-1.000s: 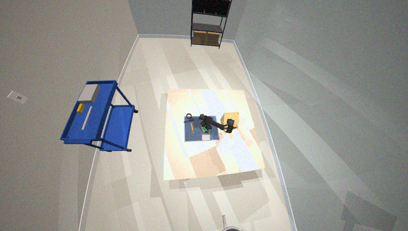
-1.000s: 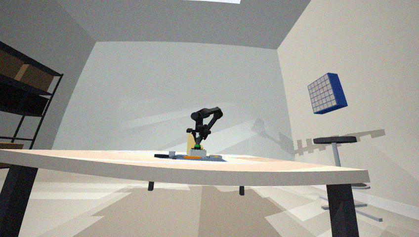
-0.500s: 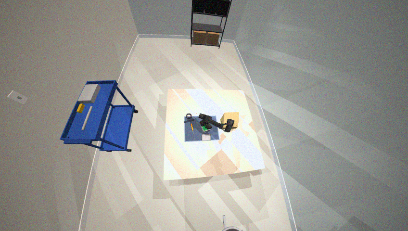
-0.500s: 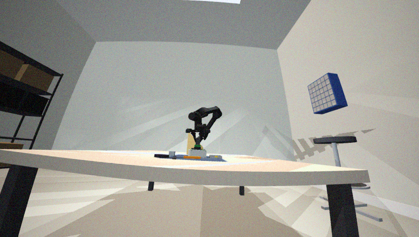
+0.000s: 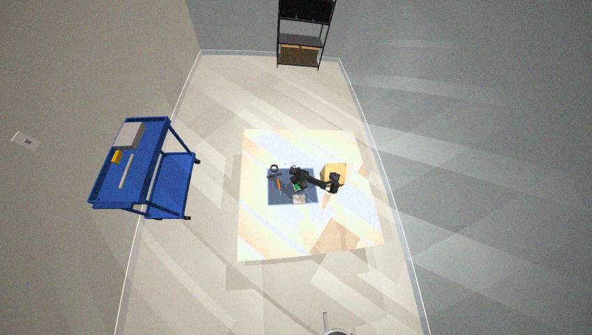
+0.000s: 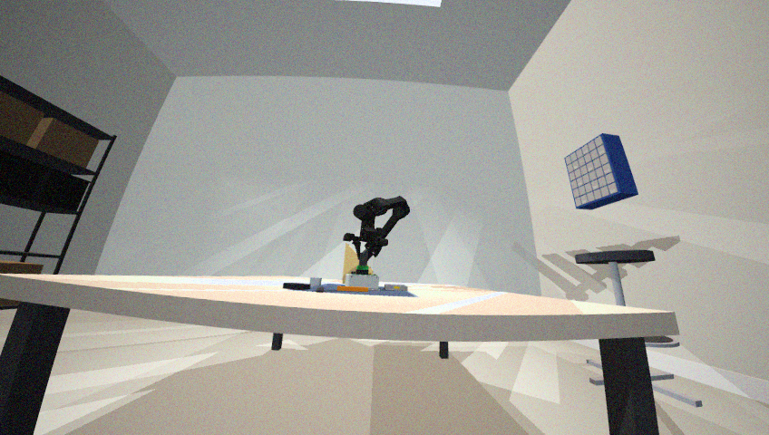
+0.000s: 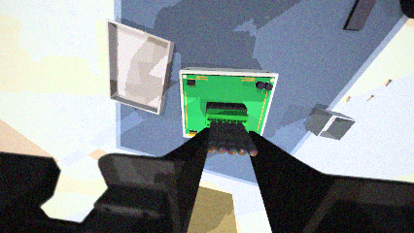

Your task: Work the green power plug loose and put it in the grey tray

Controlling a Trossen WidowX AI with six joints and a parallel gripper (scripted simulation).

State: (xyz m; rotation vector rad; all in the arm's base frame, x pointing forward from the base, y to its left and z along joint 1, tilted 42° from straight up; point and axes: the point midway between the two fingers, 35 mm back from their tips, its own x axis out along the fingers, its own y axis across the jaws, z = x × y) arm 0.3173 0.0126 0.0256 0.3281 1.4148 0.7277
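My gripper tip is now 30 mm above the green power plug. The rest, counted from my gripper tip: blue mat: 50 mm ahead, 110 mm below; dark bar: 210 mm ahead, 110 mm to the right, 110 mm below.
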